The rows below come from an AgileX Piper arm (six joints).
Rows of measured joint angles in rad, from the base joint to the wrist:
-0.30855, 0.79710, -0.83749, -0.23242, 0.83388, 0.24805
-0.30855, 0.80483, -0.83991, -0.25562, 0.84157, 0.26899
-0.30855, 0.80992, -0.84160, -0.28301, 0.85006, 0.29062
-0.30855, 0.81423, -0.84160, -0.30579, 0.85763, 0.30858
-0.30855, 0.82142, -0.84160, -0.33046, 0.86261, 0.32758
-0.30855, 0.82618, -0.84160, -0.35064, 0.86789, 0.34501
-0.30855, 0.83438, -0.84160, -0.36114, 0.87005, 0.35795
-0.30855, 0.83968, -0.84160, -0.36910, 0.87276, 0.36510
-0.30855, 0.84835, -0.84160, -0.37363, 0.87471, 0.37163
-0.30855, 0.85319, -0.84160, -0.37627, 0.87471, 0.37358
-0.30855, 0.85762, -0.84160, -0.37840, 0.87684, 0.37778
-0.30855, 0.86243, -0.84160, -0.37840, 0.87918, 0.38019
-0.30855, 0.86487, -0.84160, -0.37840, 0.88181, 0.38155
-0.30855, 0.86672, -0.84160, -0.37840, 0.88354, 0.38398
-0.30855, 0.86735, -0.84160, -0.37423, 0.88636, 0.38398
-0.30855, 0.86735, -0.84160, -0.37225, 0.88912, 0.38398
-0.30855, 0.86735, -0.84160, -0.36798, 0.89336, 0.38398
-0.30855, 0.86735, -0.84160, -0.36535, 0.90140, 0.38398
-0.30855, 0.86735, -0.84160, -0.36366, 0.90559, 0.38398
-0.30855, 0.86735, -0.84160, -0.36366, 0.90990, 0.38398
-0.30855, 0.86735, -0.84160, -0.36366, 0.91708, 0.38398
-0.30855, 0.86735, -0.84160, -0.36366, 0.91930, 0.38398
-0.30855, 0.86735, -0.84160, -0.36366, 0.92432, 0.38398
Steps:
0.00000, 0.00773, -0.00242, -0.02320, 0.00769, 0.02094
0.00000, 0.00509, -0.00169, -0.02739, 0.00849, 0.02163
0.00000, 0.00431, 0.00000, -0.02278, 0.00757, 0.01796
0.00000, 0.00719, 0.00000, -0.02467, 0.00498, 0.01900
0.00000, 0.00476, 0.00000, -0.02018, 0.00528, 0.01743
0.00000, 0.00820, 0.00000, -0.01050, 0.00216, 0.01294
0.00000, 0.00530, 0.00000, -0.00796, 0.00271, 0.00715
0.00000, 0.00867, 0.00000, -0.00453, 0.00195, 0.00653
0.00000, 0.00484, 0.00000, -0.00264, 0.00000, 0.00195
0.00000, 0.00443, 0.00000, -0.00213, 0.00213, 0.00420
0.00000, 0.00481, 0.00000, 0.00000, 0.00234, 0.00241
0.00000, 0.00244, 0.00000, 0.00000, 0.00263, 0.00136
0.00000, 0.00185, 0.00000, 0.00000, 0.00173, 0.00243
0.00000, 0.00063, 0.00000, 0.00417, 0.00282, 0.00000
0.00000, 0.00000, 0.00000, 0.00198, 0.00276, 0.00000
0.00000, 0.00000, 0.00000, 0.00427, 0.00424, 0.00000
0.00000, 0.00000, 0.00000, 0.00263, 0.00804, 0.00000
0.00000, 0.00000, 0.00000, 0.00169, 0.00419, 0.00000
0.00000, 0.00000, 0.00000, 0.00000, 0.00431, 0.00000
0.00000, 0.00000, 0.00000, 0.00000, 0.00718, 0.00000
0.00000, 0.00000, 0.00000, 0.00000, 0.00222, 0.00000
0.00000, 0.00000, 0.00000, 0.00000, 0.00502, 0.00000

